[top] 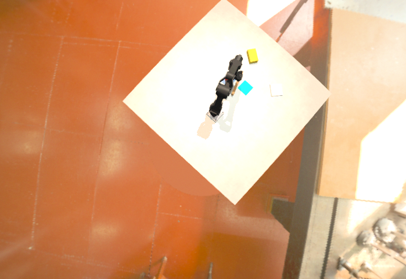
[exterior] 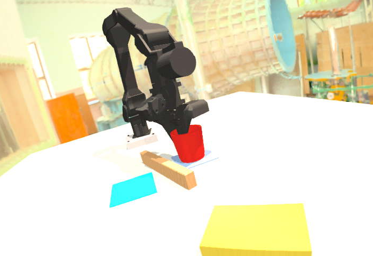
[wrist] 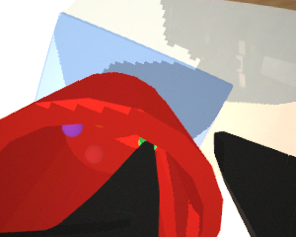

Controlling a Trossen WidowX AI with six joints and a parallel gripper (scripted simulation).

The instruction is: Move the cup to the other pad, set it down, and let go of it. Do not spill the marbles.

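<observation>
Now: gripper tip 2 cm short of the pale blue pad, 2 cm to the right of it and 4 cm above it. Also, from my gripper tip: red cup (3 cm ahead, 2 cm to the left); then cyan pad (10 cm ahead, 12 cm to the right, 4 cm below); then wooden block (6 cm ahead, 5 cm to the right, 3 cm below).
</observation>
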